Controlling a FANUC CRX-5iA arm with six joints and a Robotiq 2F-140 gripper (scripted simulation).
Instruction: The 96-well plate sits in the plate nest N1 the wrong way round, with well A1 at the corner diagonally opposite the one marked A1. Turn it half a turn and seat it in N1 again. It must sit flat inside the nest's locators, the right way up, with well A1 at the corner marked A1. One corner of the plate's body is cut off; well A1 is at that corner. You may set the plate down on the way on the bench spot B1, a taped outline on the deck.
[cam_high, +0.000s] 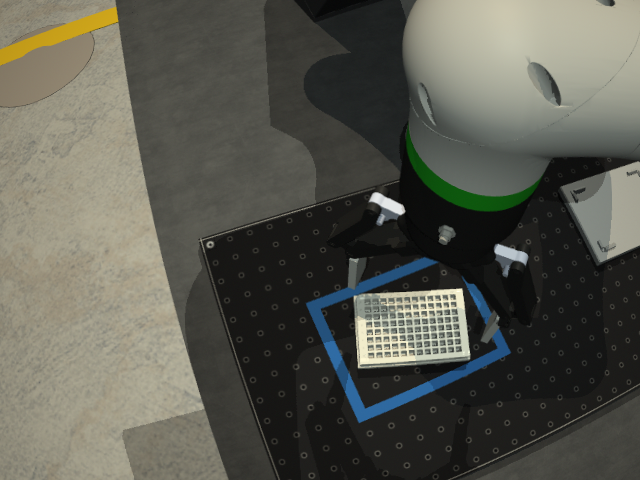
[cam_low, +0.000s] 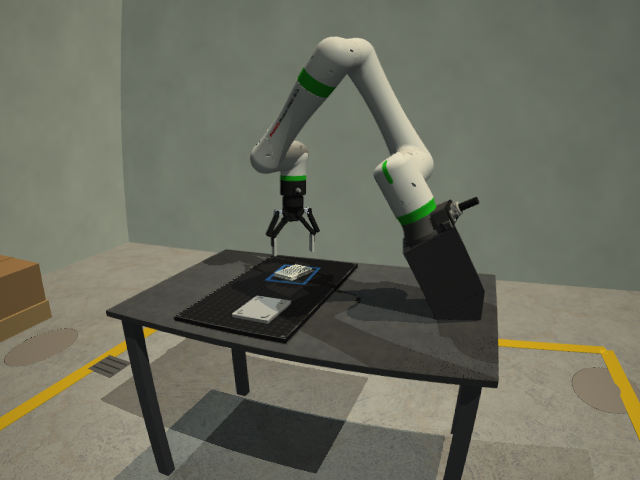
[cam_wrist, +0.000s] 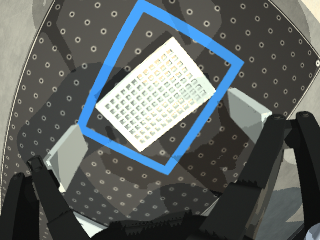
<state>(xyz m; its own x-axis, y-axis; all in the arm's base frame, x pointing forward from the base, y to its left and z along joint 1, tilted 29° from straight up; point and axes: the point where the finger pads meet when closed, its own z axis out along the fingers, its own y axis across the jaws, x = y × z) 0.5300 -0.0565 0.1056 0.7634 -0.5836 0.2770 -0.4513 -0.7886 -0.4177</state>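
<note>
Now: hand 8 cm above the white 96-well plate. Also, from my hand: dark table: 15 cm to the left, 10 cm below, 4 cm behind; then grey plate nest N1: 33 cm to the left, 12 cm behind, 8 cm below.
</note>
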